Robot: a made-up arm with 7 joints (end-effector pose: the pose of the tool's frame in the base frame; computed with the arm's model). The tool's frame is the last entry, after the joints.
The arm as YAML. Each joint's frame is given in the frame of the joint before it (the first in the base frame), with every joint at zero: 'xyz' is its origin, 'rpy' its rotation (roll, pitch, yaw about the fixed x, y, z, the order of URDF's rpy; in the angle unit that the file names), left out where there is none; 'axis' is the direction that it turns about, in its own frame. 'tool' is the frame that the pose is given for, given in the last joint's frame.
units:
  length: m
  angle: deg
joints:
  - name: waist
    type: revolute
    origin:
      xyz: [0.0, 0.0, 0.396]
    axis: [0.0, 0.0, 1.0]
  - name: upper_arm
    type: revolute
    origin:
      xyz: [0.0, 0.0, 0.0]
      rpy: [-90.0, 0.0, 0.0]
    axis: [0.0, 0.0, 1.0]
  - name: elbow
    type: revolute
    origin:
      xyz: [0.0, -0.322, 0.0]
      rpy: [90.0, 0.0, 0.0]
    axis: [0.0, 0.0, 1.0]
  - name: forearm
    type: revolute
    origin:
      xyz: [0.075, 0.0, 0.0]
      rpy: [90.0, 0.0, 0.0]
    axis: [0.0, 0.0, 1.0]
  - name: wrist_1
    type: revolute
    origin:
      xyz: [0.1, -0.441, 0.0]
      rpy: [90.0, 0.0, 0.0]
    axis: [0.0, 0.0, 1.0]
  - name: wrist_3
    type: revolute
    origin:
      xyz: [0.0, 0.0, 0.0]
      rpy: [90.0, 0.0, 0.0]
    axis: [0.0, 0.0, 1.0]
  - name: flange
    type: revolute
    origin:
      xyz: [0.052, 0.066, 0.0]
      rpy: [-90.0, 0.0, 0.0]
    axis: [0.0, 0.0, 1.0]
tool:
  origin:
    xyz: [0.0, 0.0, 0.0]
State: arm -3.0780 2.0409 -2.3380 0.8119 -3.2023 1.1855 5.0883
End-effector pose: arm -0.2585 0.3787 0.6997 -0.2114 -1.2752 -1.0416
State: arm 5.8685 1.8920 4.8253 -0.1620 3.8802 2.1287 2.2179
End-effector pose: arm -0.1854 -0.1012 0.4785 0.8167 1.0465 -1.1990
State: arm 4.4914 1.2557 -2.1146 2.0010 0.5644 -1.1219 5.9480
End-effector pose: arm -0.4221 -0.4649 0.8250 0.7461 0.3206 -0.6939
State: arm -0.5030 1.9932 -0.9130 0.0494 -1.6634 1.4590 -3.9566
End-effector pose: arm -0.2615 -0.0829 0.3952 0.7491 0.4291 -1.3946
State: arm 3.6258 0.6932 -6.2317 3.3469 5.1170 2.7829 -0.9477
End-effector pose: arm -0.3769 -0.1193 0.9782 -0.5600 2.8192 0.5733
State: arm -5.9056 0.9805 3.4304 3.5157 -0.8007 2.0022 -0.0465
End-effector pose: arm 0.5904 0.3355 0.7127 -0.3775 -0.7758 0.4680
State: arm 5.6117 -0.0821 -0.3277 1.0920 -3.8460 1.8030 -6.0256
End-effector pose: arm 0.3332 -0.4397 0.6836 -0.4315 0.5109 -0.4918
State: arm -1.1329 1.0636 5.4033 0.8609 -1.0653 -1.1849 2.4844
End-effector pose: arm -0.1639 -0.4207 0.1551 -0.3735 2.7573 -0.7915
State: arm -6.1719 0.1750 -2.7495 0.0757 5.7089 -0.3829 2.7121
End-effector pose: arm -0.2413 -0.1685 0.2922 -2.1560 -2.1040 0.8903
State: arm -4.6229 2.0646 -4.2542 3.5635 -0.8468 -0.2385 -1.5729
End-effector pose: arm 0.1992 0.6148 -0.0032 -1.6790 -1.9784 -1.5680
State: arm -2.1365 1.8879 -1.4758 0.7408 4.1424 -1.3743 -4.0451
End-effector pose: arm -0.3398 0.1796 0.2809 0.5514 2.2995 0.8517
